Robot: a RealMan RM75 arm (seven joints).
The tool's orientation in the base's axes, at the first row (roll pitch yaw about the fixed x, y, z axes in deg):
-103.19 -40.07 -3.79
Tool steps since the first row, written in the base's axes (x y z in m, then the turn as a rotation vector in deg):
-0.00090 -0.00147 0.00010 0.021 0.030 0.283
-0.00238 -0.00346 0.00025 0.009 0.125 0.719
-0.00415 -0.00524 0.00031 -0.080 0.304 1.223
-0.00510 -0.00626 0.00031 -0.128 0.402 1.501
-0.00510 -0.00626 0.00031 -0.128 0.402 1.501
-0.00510 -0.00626 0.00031 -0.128 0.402 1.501
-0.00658 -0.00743 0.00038 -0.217 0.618 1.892
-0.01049 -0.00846 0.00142 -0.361 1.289 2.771
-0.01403 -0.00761 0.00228 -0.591 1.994 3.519
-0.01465 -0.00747 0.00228 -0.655 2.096 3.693
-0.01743 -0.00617 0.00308 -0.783 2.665 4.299
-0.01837 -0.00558 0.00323 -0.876 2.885 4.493
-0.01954 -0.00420 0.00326 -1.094 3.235 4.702
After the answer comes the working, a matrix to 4 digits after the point.
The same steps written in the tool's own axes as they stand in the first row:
-0.00055 -0.00023 -0.00162 0.197 -0.206 -0.016
-0.00148 -0.00071 -0.00387 0.463 -0.564 -0.003
-0.00270 -0.00135 -0.00597 0.711 -1.042 0.062
-0.00338 -0.00166 -0.00715 0.848 -1.305 0.098
-0.00338 -0.00166 -0.00715 0.848 -1.305 0.098
-0.00338 -0.00166 -0.00715 0.848 -1.305 0.098
-0.00440 -0.00230 -0.00860 1.021 -1.708 0.218
-0.00667 -0.00518 -0.01060 1.443 -2.632 0.680
-0.00886 -0.00821 -0.01068 1.713 -3.519 1.179
-0.00934 -0.00863 -0.01067 1.771 -3.715 1.233
-0.01101 -0.01127 -0.01015 2.035 -4.398 1.647
-0.01167 -0.01212 -0.00981 2.077 -4.659 1.805
-0.01261 -0.01322 -0.00873 2.028 -5.042 2.060

The tool's axes in the first row as the columns of a matrix, in the base's axes (rounded; the answer above uses it unrounded):
0.7636 0.6103 0.2109
-0.0506 -0.2691 0.9618
0.6437 -0.7451 -0.1746

